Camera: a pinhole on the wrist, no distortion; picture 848 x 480 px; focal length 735.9 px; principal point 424.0 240.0 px. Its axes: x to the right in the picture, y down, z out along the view. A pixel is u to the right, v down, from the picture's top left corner.
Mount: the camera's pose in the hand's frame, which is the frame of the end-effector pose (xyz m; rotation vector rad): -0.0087 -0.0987 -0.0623 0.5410 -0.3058 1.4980
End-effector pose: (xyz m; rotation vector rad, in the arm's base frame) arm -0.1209 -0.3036 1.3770 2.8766 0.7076 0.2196
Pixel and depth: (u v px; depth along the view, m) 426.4 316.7 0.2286
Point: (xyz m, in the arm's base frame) -0.1937 -0.1329 1.2021
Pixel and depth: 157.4 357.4 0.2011
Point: -0.2411 -0.0903 1.2488
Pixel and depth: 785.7 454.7 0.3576
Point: -0.1629 -0.2558 1.0079
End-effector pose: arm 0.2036 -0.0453 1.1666 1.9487 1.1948 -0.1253
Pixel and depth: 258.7 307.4 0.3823
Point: -0.0126 -0.1199 0.8005
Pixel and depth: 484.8 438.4 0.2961
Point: 0.0656 -0.1757 0.9118
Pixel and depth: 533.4 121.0 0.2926
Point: 0.1458 -0.0834 0.8721
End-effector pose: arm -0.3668 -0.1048 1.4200 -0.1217 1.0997 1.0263
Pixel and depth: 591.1 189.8 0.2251
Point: -0.1359 -0.0924 1.3982
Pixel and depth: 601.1 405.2 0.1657
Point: -0.1875 -0.1452 1.4294
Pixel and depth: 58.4 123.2 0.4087
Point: 0.1087 -0.2218 1.2426
